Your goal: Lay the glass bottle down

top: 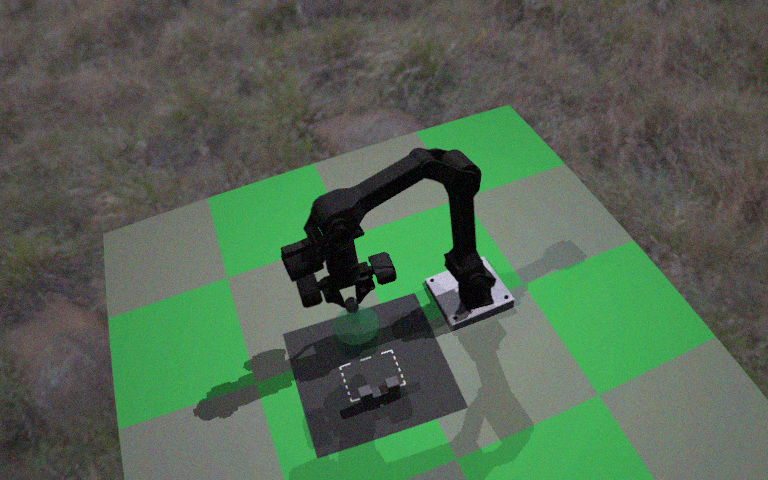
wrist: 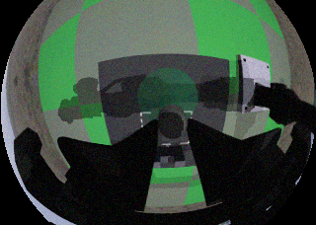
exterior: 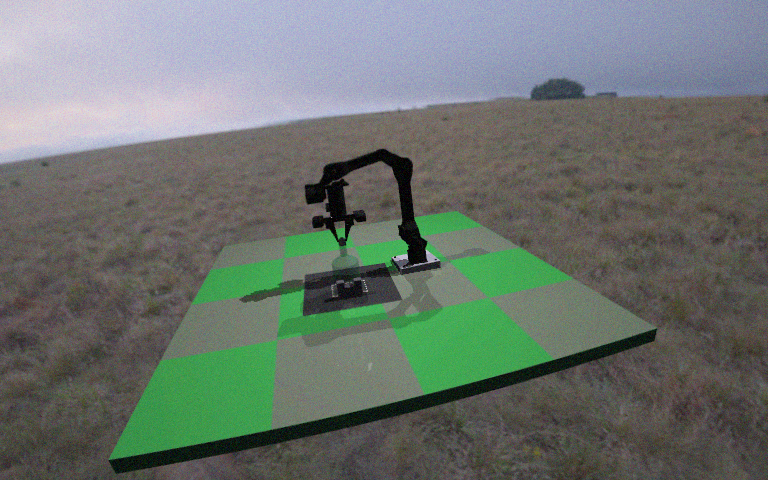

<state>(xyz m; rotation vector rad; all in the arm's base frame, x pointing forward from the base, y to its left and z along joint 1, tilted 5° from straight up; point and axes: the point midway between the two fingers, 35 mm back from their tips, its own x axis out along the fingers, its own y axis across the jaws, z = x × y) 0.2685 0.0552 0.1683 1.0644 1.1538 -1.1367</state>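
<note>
Now: the green glass bottle 5 cm below my gripper tip. The rest, counted from my gripper tip: dark mat: 15 cm below, 7 cm to the left, 1 cm behind.
</note>
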